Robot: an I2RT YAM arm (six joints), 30 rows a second.
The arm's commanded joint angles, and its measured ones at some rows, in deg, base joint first. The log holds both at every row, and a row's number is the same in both.
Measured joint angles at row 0:
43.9, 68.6, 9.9, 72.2, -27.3, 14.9
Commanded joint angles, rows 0 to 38:
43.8, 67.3, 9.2, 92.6, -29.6, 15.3
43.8, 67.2, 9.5, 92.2, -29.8, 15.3
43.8, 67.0, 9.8, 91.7, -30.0, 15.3
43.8, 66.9, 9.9, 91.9, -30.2, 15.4
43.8, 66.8, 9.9, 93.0, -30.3, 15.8
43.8, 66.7, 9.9, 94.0, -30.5, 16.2
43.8, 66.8, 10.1, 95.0, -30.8, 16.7
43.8, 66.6, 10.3, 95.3, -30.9, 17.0
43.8, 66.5, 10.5, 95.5, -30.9, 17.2
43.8, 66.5, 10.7, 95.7, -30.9, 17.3
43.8, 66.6, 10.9, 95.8, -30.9, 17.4
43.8, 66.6, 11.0, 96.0, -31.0, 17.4
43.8, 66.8, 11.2, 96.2, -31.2, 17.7
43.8, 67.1, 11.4, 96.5, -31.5, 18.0
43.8, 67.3, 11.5, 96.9, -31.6, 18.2
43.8, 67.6, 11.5, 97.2, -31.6, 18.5
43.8, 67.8, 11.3, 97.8, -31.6, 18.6
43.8, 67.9, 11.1, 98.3, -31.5, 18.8
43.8, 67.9, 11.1, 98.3, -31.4, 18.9
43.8, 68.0, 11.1, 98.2, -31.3, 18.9
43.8, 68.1, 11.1, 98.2, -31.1, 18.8
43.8, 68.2, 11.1, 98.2, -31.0, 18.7
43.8, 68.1, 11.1, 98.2, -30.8, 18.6
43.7, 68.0, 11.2, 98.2, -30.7, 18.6
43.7, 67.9, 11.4, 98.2, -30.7, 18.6
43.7, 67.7, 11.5, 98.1, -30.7, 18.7
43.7, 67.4, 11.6, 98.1, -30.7, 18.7
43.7, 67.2, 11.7, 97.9, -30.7, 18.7
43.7, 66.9, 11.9, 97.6, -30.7, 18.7
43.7, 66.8, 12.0, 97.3, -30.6, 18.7
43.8, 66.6, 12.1, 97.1, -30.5, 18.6
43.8, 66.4, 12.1, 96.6, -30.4, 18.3
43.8, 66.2, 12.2, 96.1, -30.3, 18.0
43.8, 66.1, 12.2, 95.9, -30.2, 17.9
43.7, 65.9, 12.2, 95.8, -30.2, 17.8
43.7, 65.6, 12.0, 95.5, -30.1, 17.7
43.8, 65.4, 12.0, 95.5, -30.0, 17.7
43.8, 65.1, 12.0, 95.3, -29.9, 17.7
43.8, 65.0, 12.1, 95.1, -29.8, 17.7
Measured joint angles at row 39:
43.9, 66.6, 10.0, 73.6, -30.4, 18.6
